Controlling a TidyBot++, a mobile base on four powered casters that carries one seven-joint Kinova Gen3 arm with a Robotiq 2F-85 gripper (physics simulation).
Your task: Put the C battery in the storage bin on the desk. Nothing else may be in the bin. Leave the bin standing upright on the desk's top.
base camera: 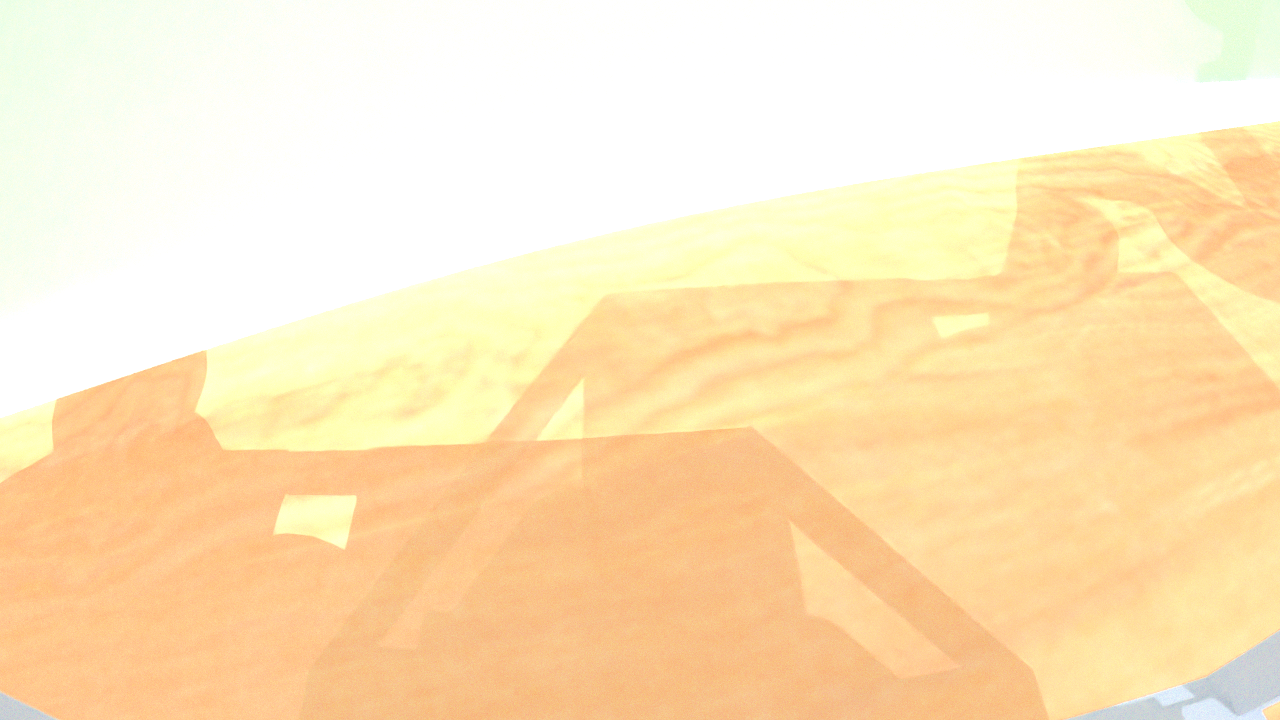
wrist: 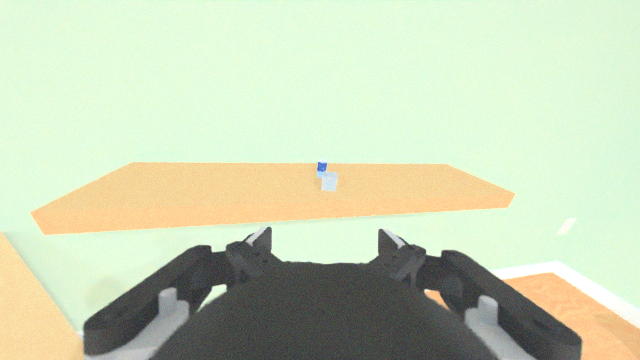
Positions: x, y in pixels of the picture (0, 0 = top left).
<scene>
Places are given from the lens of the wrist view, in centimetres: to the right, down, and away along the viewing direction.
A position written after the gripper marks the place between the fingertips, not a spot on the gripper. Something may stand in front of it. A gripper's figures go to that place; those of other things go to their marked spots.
gripper [wrist: 324, 239]: 0, 5, 16
wall shelf [wrist: 140, 195]: -38, 3, 40
</scene>
